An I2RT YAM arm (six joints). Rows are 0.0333 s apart.
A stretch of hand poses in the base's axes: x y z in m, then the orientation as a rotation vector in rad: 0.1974, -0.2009, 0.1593, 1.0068, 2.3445, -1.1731; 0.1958, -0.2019, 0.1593, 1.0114, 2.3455, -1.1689; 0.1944, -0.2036, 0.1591, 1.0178, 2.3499, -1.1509; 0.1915, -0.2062, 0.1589, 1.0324, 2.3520, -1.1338; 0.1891, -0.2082, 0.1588, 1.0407, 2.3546, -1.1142; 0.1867, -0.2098, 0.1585, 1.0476, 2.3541, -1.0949; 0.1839, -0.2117, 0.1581, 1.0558, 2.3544, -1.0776; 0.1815, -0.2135, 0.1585, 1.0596, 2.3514, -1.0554; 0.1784, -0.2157, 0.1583, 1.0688, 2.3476, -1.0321
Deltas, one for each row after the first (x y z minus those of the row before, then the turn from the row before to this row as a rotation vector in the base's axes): -0.0016, -0.0010, 0.0000, 0.0035, -0.0017, -0.0022; -0.0014, -0.0017, -0.0002, 0.0120, -0.0069, 0.0000; -0.0029, -0.0026, -0.0002, 0.0123, -0.0081, -0.0060; -0.0024, -0.0020, -0.0001, 0.0122, -0.0089, -0.0009; -0.0024, -0.0016, -0.0003, 0.0101, -0.0110, 0.0000; -0.0028, -0.0019, -0.0004, 0.0101, -0.0092, -0.0015; -0.0024, -0.0018, 0.0004, 0.0095, -0.0143, 0.0029; -0.0031, -0.0022, -0.0002, 0.0110, -0.0153, -0.0007
